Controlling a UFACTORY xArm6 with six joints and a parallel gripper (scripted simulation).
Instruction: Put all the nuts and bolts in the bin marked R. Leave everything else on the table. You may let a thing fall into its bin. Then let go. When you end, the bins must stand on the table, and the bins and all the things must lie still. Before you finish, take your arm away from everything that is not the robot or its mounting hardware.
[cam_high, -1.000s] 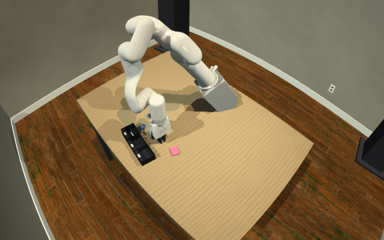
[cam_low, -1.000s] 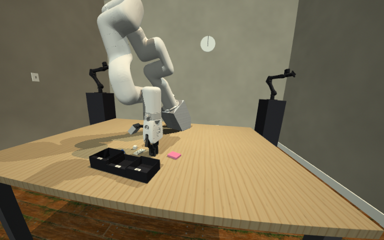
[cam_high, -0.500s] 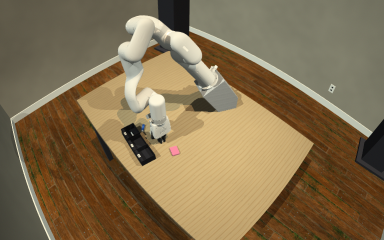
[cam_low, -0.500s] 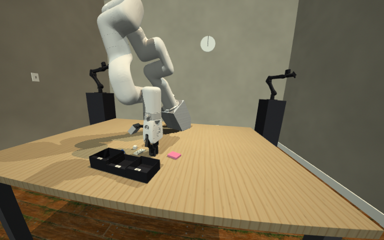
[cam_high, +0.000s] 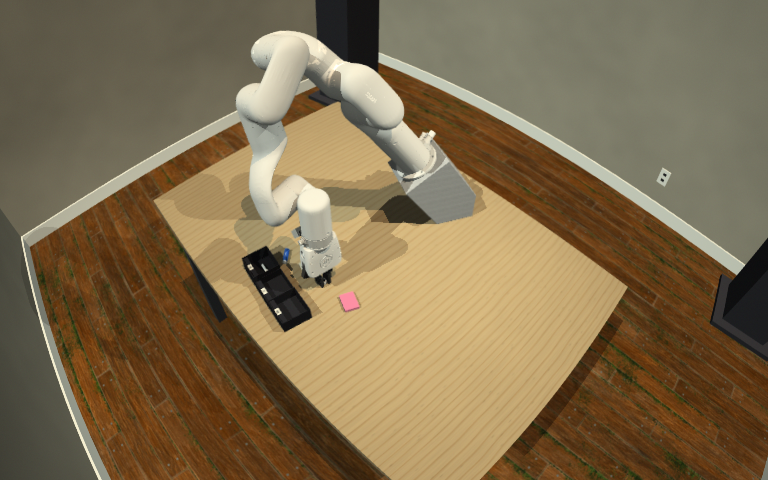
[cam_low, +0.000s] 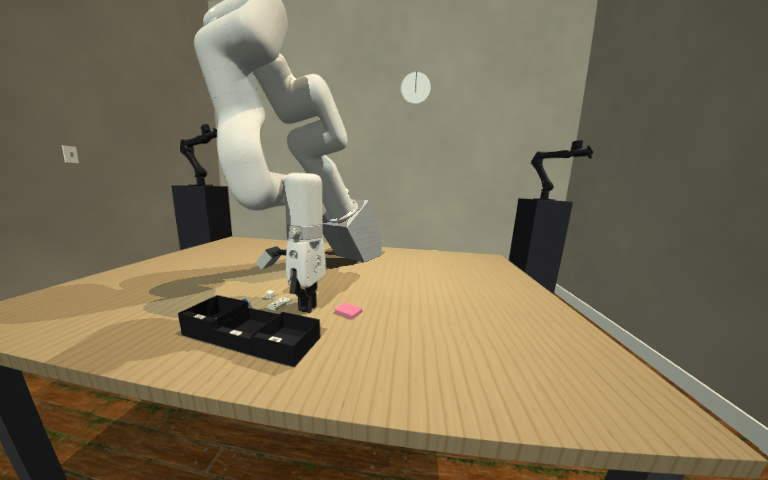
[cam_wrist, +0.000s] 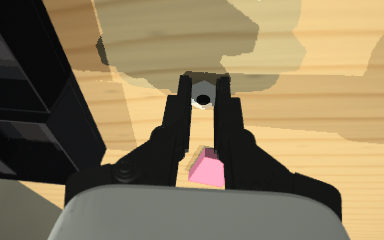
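My gripper is now 140 mm to the left of the white bolt, 90 mm short of it and 10 mm above it. From my hand the other things lie so: white domino: 70 mm to the right, 20 mm below, 10 mm behind; grey hex nut: 20 mm below; pink pad: 100 mm to the left, 20 mm below.
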